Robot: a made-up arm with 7 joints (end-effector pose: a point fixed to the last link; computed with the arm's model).
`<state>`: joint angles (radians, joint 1 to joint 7).
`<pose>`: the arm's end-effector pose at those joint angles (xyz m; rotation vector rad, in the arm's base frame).
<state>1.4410 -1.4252 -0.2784 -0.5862 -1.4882 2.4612 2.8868</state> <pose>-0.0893 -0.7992 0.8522 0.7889 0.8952 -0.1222</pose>
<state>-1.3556 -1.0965 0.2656 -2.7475 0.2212 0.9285 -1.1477</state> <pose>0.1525 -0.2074 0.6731 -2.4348 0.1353 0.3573</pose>
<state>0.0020 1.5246 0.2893 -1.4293 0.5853 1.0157 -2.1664</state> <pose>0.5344 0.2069 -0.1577 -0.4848 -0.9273 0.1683</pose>
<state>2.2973 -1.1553 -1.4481 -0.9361 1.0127 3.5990 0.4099</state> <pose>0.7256 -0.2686 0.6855 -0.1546 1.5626 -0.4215</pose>
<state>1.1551 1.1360 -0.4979 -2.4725 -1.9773 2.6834 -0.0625</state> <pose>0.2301 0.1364 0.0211 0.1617 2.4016 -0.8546</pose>
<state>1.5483 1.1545 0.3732 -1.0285 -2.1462 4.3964 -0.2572</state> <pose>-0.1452 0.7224 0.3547 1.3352 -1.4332 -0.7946</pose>
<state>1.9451 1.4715 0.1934 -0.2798 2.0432 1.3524 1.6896</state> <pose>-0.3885 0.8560 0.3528 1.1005 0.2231 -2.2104</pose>
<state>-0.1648 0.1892 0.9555 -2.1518 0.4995 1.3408 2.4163</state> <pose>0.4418 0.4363 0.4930 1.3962 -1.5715 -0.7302</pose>
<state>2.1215 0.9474 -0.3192 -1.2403 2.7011 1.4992 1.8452</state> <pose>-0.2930 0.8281 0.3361 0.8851 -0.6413 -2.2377</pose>
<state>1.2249 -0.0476 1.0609 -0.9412 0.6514 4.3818 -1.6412</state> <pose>-0.2158 0.2329 1.1104 -0.7426 0.0919 -2.0915</pose>
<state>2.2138 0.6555 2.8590 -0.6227 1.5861 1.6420 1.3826</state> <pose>-0.2443 0.1519 1.3132 -1.2682 0.6386 -1.1269</pose>
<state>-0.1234 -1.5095 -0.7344 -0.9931 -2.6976 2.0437 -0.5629</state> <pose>-0.7288 -0.2525 0.8616 1.0367 -1.5484 -0.6435</pose>
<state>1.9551 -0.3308 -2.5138 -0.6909 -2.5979 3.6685 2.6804</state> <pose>0.3985 -0.3487 0.9980 1.8531 -0.4936 2.3110</pose>
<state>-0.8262 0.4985 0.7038 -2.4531 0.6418 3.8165 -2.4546</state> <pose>0.4969 -0.1285 0.3783 1.7916 1.5516 0.4303</pose>
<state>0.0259 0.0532 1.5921 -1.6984 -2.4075 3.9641 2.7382</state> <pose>-0.0461 0.4953 0.7949 -1.4918 -1.6355 -0.0796</pose>
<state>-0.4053 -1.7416 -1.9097 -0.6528 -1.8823 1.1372 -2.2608</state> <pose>-0.8894 0.0345 0.1161 -2.1578 0.7359 -0.4641</pose>
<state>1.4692 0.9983 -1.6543 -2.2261 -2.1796 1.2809 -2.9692</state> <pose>0.6104 0.0147 0.5499 0.0386 0.1195 2.6303</pose>
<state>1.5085 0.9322 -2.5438 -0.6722 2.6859 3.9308 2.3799</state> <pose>0.1816 0.3839 1.0591 0.5417 0.1076 0.5618</pose>
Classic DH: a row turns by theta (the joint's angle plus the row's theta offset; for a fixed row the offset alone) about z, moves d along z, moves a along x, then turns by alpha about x. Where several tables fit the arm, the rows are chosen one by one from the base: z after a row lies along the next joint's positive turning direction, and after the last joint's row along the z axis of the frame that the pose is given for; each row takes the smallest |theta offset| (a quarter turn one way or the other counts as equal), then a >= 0, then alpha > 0; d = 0 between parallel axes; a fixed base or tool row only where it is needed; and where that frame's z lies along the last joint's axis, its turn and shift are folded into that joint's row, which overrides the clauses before.
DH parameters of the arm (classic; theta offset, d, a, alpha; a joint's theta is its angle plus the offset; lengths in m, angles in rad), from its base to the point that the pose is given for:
joint 1: 0 0.414 0 -1.5708
joint 2: 0 0 0 1.5708
joint 3: 0 0.378 0.113 1.5708
joint 4: 0 0 -0.097 -1.5708
joint 5: 0 0.45 0 1.5708
joint 6: 0 0 0.094 1.5708
joint 7: 0 0 0 0

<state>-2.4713 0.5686 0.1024 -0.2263 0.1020 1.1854 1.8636</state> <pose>-0.4865 -0.4129 1.0927 1.5380 2.6231 -0.6433</pose>
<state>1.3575 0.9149 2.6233 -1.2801 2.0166 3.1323 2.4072</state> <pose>-0.2877 0.2571 1.0871 0.3784 -0.4505 -0.7245</pose>
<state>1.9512 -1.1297 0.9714 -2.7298 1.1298 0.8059 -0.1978</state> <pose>-0.3747 -0.0056 0.5364 0.6412 2.2142 -0.8818</pose>
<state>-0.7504 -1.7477 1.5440 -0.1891 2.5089 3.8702 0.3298</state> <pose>-0.4586 0.6257 0.3238 -1.2520 -0.2452 -0.2250</pose>
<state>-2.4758 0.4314 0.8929 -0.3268 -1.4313 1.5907 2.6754</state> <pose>-0.2958 -0.4274 1.2031 -1.9253 -1.1819 1.3442</pose>
